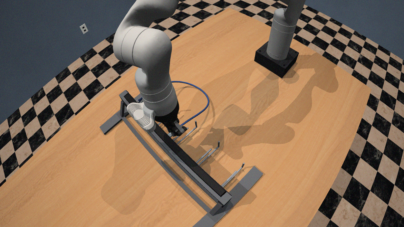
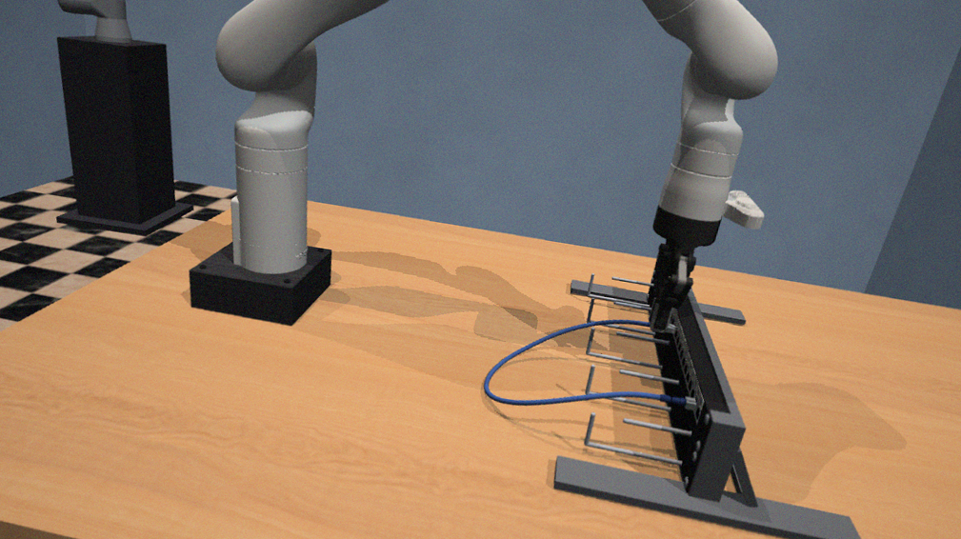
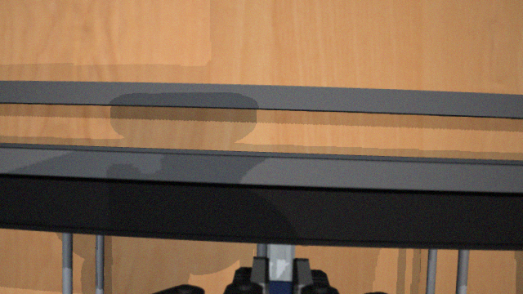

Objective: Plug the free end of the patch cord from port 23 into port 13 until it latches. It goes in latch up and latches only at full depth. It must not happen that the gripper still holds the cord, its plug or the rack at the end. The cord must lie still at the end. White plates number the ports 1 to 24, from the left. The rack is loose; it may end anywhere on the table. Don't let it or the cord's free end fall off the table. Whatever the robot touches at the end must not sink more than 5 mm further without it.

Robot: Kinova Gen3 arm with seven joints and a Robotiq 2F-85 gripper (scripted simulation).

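Now: the plug 10 mm below my hand and 10 mm ahead of it.
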